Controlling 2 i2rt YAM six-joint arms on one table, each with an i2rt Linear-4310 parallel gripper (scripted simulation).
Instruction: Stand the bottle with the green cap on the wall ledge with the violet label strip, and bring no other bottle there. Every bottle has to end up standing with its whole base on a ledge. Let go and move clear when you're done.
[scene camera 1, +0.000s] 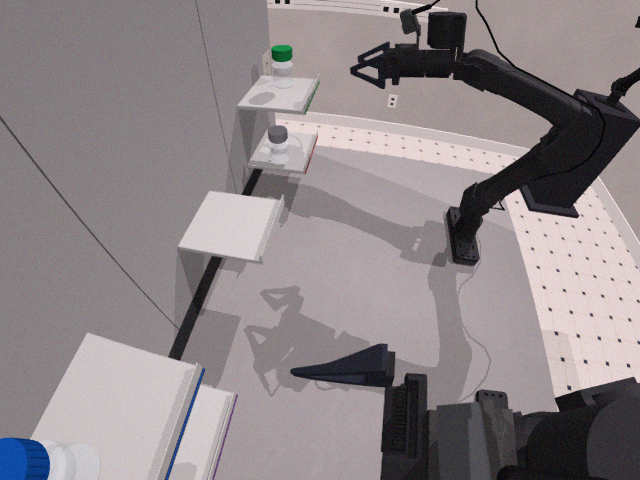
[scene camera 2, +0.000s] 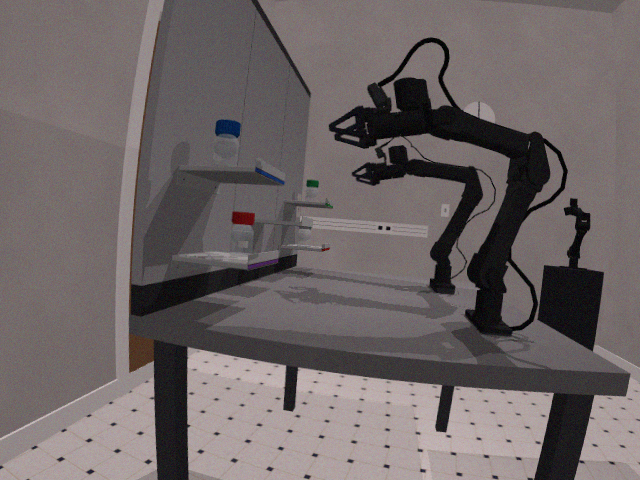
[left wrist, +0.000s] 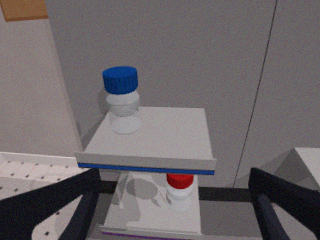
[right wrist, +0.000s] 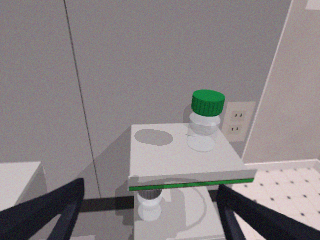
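Scene camera 1 shows the left gripper (scene camera 1: 280, 435), the right gripper (scene camera 1: 354, 64) and a green-capped bottle (scene camera 1: 282, 67). Visible in scene camera 2: a blue-capped bottle (scene camera 2: 226, 146) and a red-capped bottle (scene camera 2: 241, 238). The left wrist view contains the blue-capped bottle (left wrist: 123, 101) together with the red-capped bottle (left wrist: 178, 193). The right wrist view contains the green-capped bottle (right wrist: 204, 121). The blue-capped bottle is out of frame in the right wrist view; the red-capped bottle is out of frame in the right wrist view as well.
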